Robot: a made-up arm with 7 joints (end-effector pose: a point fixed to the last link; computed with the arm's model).
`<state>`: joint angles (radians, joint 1 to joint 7).
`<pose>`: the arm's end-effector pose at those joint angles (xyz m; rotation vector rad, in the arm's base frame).
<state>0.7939 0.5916 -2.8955 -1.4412 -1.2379 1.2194 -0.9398</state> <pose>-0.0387 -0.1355 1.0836 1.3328 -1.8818 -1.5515</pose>
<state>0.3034 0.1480 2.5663 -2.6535 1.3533 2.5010 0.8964</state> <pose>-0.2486 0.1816 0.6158 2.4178 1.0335 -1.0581</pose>
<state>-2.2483 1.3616 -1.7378 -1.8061 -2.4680 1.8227 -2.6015</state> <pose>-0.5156 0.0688 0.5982 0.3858 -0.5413 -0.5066</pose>
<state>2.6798 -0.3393 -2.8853 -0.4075 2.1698 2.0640 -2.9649</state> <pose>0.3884 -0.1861 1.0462 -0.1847 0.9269 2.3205</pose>
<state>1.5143 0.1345 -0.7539 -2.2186 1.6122 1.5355 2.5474</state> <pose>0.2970 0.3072 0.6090 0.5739 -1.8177 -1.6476</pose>
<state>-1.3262 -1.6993 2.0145 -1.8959 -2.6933 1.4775 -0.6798</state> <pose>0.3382 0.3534 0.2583 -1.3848 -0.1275 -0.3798</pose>
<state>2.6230 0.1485 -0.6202 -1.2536 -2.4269 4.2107 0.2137</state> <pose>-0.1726 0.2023 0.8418 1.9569 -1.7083 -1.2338</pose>
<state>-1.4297 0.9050 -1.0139 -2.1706 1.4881 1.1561 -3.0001</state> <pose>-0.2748 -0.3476 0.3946 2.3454 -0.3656 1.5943</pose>
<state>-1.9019 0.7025 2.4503 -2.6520 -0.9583 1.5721 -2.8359</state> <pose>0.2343 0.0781 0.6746 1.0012 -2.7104 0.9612</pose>
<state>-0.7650 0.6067 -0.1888 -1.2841 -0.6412 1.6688 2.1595</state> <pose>0.4054 -0.4892 0.6634 0.2250 -2.3891 0.3186</pose>
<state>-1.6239 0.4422 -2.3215 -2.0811 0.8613 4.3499 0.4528</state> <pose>-0.1480 0.0228 0.8864 -0.7644 -0.0736 -0.3939</pose>
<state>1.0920 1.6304 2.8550 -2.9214 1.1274 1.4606 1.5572</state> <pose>-0.0372 0.0341 0.6938 0.1807 1.7627 -0.5437</pose>
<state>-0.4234 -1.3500 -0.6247 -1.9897 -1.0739 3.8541 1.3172</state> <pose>-0.3131 0.0407 0.8295 0.3396 -0.1658 3.0786</pose>
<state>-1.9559 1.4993 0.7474 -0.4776 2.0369 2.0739 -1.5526</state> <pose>-0.1469 -0.6731 0.3269 0.4485 -1.1698 2.8052</pose>
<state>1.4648 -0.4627 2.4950 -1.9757 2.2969 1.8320 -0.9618</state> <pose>-0.3215 -0.3678 0.5431 -0.3529 2.1021 -2.2809</pose>
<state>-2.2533 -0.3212 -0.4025 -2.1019 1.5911 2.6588 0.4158</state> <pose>-0.3241 -0.0049 0.8040 1.3192 1.9099 -2.0192</pose>
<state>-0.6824 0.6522 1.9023 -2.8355 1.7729 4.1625 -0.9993</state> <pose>0.2263 0.0464 0.6652 3.0481 0.2770 0.6345</pose>
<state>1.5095 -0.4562 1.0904 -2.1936 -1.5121 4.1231 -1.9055</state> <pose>-0.2434 -0.0825 0.7851 2.5549 0.7110 -1.5650</pose>
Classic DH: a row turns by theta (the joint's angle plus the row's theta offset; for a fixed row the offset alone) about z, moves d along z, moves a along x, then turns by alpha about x. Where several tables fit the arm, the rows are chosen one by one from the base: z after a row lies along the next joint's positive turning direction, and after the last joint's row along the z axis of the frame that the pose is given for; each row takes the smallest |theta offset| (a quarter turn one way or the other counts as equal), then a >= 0, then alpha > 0; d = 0 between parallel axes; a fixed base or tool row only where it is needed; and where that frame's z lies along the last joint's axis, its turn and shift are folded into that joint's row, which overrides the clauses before.
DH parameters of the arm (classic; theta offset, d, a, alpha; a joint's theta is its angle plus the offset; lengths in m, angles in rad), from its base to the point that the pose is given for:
joint 1: 0 0.4846 0 -1.5708
joint 2: 0 0 0 1.5708
joint 3: 0 0.3454 0.0913 1.5708
joint 4: 0 0 -0.0512 -1.5708
joint 5: 0 0.2381 0 1.5708
joint 6: 0 0 0.1261 1.5708
joint 7: 0 0 0 0

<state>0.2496 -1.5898 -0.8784 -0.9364 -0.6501 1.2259 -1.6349</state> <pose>-0.4828 -0.4327 0.6891 2.2102 0.2491 1.4735</pose>
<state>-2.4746 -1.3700 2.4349 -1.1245 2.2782 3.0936 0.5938</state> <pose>0.5302 0.0564 0.3879 -1.1536 1.9785 -0.6635</pose>
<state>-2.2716 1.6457 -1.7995 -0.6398 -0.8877 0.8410 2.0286</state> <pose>-0.6043 -0.2996 0.5680 -0.8758 0.3507 -0.9534</pose>
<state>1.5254 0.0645 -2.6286 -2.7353 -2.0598 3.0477 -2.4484</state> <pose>0.1817 -0.1059 0.6039 -0.3731 2.9564 -0.7858</pose>
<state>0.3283 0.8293 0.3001 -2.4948 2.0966 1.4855 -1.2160</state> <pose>0.2410 0.2025 0.2963 -1.3297 0.4220 0.4983</pose>
